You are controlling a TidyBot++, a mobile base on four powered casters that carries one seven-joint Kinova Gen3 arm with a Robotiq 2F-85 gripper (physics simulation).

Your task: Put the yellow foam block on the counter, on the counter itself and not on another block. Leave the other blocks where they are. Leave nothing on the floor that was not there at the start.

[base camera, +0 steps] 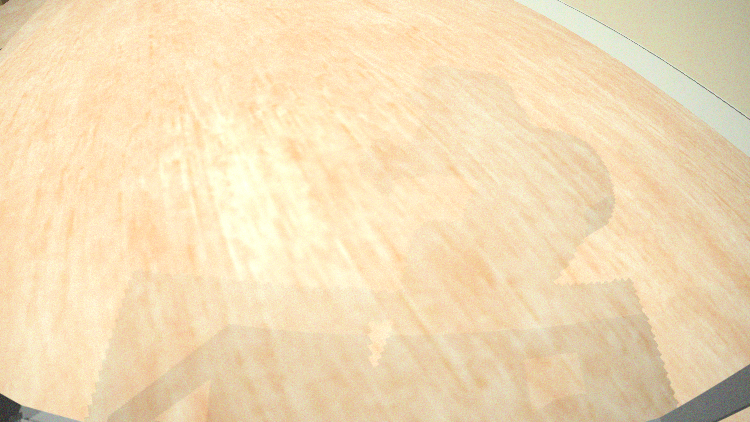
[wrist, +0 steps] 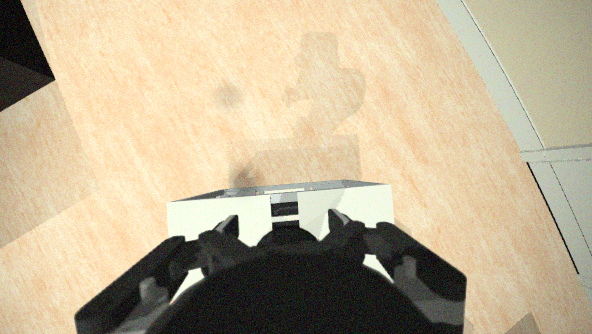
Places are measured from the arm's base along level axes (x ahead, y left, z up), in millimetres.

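Where they show: gripper, fingertip midpoint: (wrist: 284,221).
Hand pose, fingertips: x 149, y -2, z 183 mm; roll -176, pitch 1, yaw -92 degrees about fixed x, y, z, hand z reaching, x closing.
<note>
After its pixels a point has its place.
My gripper (wrist: 284,221) {x 149, y -2, z 183 mm} is open, with its two black fingertips wide apart and no object between them. It hangs above the robot's own white base in the wrist view. The yellow foam block, the other blocks and the counter do not show in either view.
Light wood floor (base camera: 314,209) {x 465, y 35, z -397 mm} (wrist: 150,125) {x 455, y 585, z -397 mm} carries faint shadows of the robot. A cream wall (base camera: 697,41) {x 1012, y -959, z -203 mm} (wrist: 540,65) {x 585, y -1165, z -203 mm} with a white baseboard (base camera: 629,52) {x 1181, y -863, z -350 mm} (wrist: 480,65) {x 695, y -1097, z -374 mm} runs along the right. A very dark area (wrist: 15,40) {x 838, y 1095, z -307 mm}, unclear what, is at the wrist view's upper left.
</note>
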